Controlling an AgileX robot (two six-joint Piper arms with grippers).
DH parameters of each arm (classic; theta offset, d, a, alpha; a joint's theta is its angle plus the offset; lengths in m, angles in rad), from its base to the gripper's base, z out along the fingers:
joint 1: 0 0.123 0 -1.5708
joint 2: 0.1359 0 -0.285 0
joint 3: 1.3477 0 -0.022 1.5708
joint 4: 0 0.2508 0 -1.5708
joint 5: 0 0 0.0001 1.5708
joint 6: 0 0.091 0 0
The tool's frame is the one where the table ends.
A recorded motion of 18 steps. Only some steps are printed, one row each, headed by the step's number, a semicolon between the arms.
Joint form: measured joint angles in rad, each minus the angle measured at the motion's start. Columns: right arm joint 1, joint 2, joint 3, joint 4, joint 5, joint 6; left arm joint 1, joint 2, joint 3, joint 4, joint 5, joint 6.
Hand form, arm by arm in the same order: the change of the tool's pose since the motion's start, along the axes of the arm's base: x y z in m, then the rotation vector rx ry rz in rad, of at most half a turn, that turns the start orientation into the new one. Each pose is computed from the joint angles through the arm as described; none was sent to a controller.
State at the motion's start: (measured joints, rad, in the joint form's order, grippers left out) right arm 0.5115 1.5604 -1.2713 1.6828 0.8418 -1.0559; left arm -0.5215 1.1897 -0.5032 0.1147 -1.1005 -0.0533
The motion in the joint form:
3: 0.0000 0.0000 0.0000 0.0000 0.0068 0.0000; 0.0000 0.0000 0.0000 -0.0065 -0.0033 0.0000
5: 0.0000 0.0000 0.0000 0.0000 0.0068 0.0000; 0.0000 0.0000 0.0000 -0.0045 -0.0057 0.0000
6: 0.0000 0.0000 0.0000 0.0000 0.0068 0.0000; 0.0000 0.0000 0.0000 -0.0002 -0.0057 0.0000
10: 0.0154 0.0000 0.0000 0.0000 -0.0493 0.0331; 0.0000 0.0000 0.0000 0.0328 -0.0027 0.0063
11: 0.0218 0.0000 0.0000 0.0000 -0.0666 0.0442; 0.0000 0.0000 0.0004 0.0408 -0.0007 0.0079
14: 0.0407 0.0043 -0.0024 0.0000 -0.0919 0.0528; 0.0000 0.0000 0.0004 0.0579 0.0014 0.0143
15: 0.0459 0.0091 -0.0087 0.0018 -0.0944 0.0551; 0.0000 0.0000 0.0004 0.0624 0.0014 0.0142
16: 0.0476 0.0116 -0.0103 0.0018 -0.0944 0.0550; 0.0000 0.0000 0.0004 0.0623 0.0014 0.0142
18: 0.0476 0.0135 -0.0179 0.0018 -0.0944 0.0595; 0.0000 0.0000 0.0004 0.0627 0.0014 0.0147
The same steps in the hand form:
3: -0.0006 0.0001 0.0001 0.0016 0.0000 0.0066; 0.0002 0.0005 0.0003 -0.0065 -0.0001 0.0034
5: -0.0006 0.0001 0.0001 0.0016 0.0000 0.0066; 0.0000 0.0004 0.0005 -0.0064 -0.0029 0.0020
6: -0.0006 0.0001 0.0001 0.0016 0.0000 0.0066; -0.0002 0.0001 0.0005 -0.0033 -0.0046 -0.0004
10: 0.0007 0.0031 -0.0010 -0.0034 0.0320 -0.0345; -0.0016 -0.0021 -0.0001 0.0264 -0.0191 -0.0158
11: 0.0007 0.0044 -0.0013 -0.0045 0.0426 -0.0457; -0.0019 -0.0027 -0.0004 0.0345 -0.0213 -0.0194
14: -0.0006 0.0094 -0.0026 -0.0091 0.0523 -0.0521; -0.0026 -0.0038 -0.0008 0.0523 -0.0301 -0.0258
15: -0.0004 0.0115 -0.0022 -0.0069 0.0541 -0.0498; -0.0028 -0.0041 -0.0008 0.0555 -0.0319 -0.0283
16: -0.0003 0.0123 -0.0026 -0.0075 0.0548 -0.0481; -0.0028 -0.0041 -0.0008 0.0554 -0.0319 -0.0283
18: 0.0004 0.0127 -0.0009 -0.0032 0.0544 -0.0483; -0.0028 -0.0042 -0.0008 0.0560 -0.0323 -0.0283

